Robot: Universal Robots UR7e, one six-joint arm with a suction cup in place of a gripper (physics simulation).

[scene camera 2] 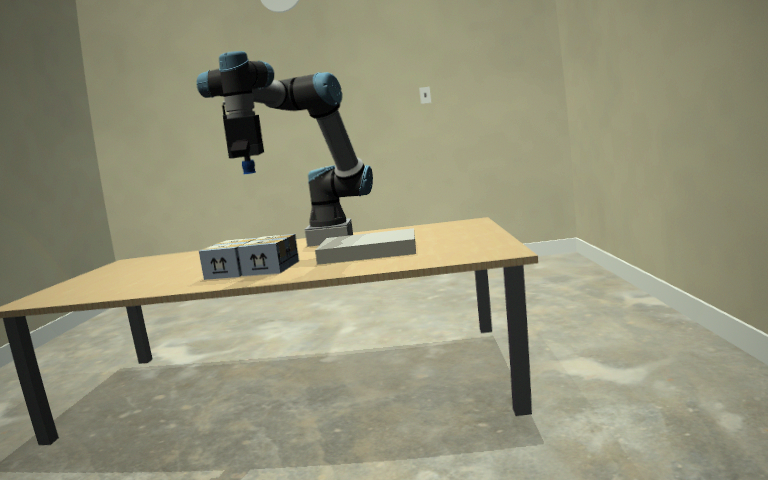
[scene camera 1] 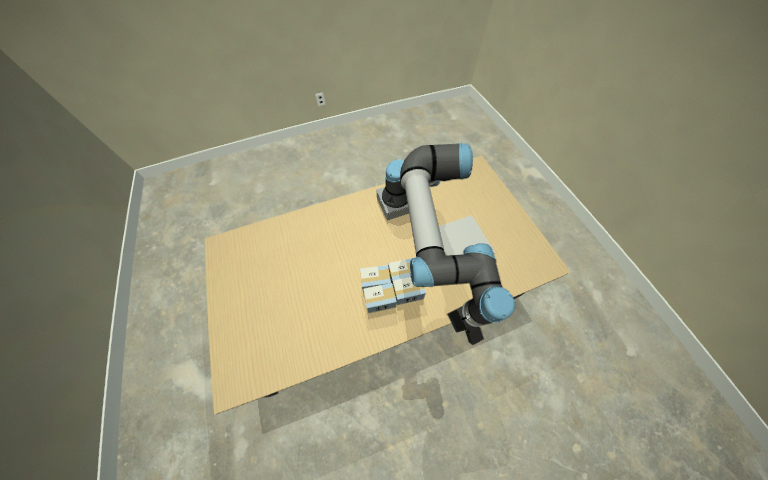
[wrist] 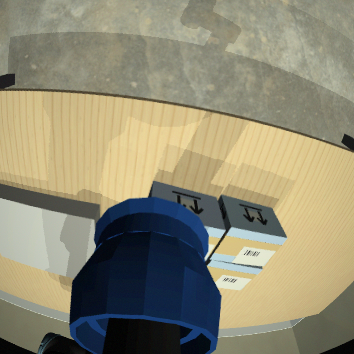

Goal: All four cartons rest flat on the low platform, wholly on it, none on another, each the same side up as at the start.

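Pixels of known places: end effector, tool point: (scene camera 2: 249, 173) (wrist: 150, 247); arm's base, origin of the base link: (scene camera 2: 328, 223) (scene camera 1: 395, 196).
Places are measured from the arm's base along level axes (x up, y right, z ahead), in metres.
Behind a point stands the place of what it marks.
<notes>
Four cartons stand close together in two rows on the table, apart from the platform, labelled tops up: back left (scene camera 1: 375, 276) {x 0.023, y 0.270, z 0.402 m}, front left (scene camera 1: 380, 297) {x 0.023, y 0.285, z 0.501 m} (scene camera 2: 219, 264) {x -0.027, y 0.289, z 0.535 m} (wrist: 253, 216) {x -0.023, y 0.289, z 0.534 m}, back right (scene camera 1: 399, 271) {x 0.024, y 0.160, z 0.421 m} and front right (scene camera 1: 408, 290) {x 0.023, y 0.158, z 0.518 m} (scene camera 2: 259, 259) {x -0.023, y 0.153, z 0.547 m} (wrist: 192, 192) {x -0.065, y 0.169, z 0.545 m}. Arrows on the front faces point up in scene camera 2. The low grey platform (scene camera 1: 465, 230) {x -0.025, y -0.259, z 0.323 m} (scene camera 2: 368, 250) {x -0.045, y -0.185, z 0.488 m} (wrist: 30, 234) {x -0.025, y -0.183, z 0.393 m} bears no carton in scene camera 2; the arm partly covers it in scene camera 1. My gripper, a blue suction cup (scene camera 2: 248, 168) (wrist: 151, 215), is open, high above the table with nothing on it. It hides part of the cartons in the wrist view.
The wooden table (scene camera 1: 271, 305) {x -0.073, y 0.772, z 0.320 m} (scene camera 2: 453, 243) {x -0.073, y -0.465, z 0.385 m} (wrist: 150, 145) {x -0.073, y 0.079, z 0.626 m} carries the cartons, the platform and the arm's base (scene camera 1: 393, 210) {x -0.003, y 0.046, z 0.078 m} (scene camera 2: 329, 234) {x -0.034, y -0.011, z 0.085 m}, which stands at the back edge. In scene camera 1 the forearm passes over the platform's left part, and the wrist reaches past the table's front edge.
</notes>
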